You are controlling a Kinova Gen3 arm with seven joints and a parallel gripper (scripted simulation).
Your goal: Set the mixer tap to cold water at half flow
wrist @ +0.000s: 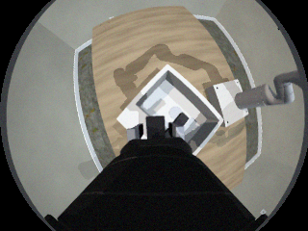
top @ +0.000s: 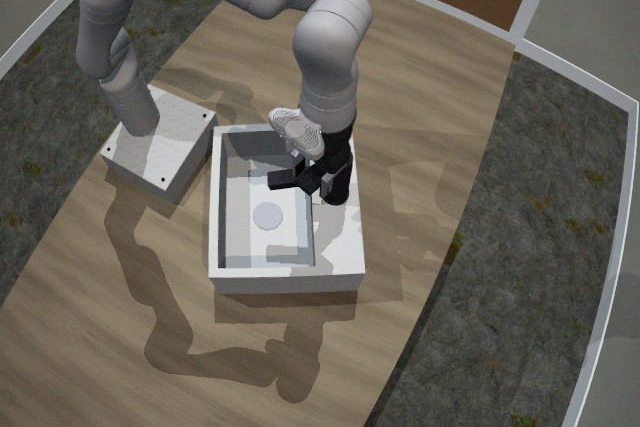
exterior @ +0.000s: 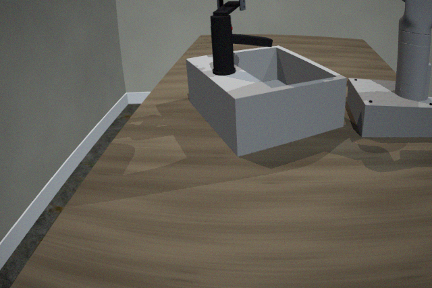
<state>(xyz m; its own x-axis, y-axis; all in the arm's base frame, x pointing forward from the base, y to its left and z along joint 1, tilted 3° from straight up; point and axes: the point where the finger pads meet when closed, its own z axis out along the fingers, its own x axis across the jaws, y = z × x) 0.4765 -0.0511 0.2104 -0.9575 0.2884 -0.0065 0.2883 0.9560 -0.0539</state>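
Right now the black lever is 20 mm to the left of my hand, 10 mm below it and 10 mm ahead of it. Also, from my hand: black mixer tap (60 mm below, 40 mm to the left); then white sink (250 mm below, 80 mm behind, 10 mm to the left).
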